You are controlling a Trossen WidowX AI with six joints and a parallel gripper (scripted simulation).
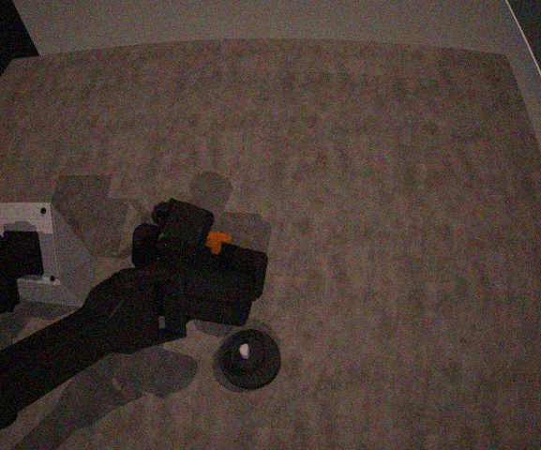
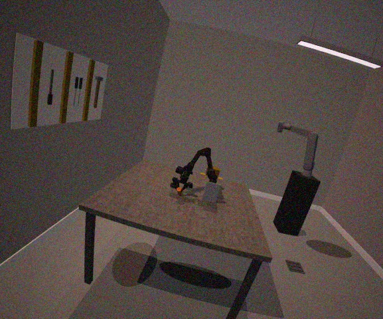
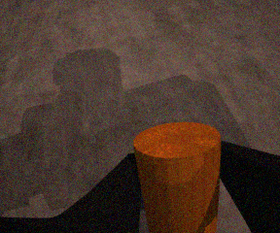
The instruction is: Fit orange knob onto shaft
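Now: the D-shaft pedestal 60 mm ahead of my gripper tip, 170 mm to the right of it and 10 mm below it. From my gripper tip the other things lie so: orange knob: 10 mm to the right, 10 mm above.
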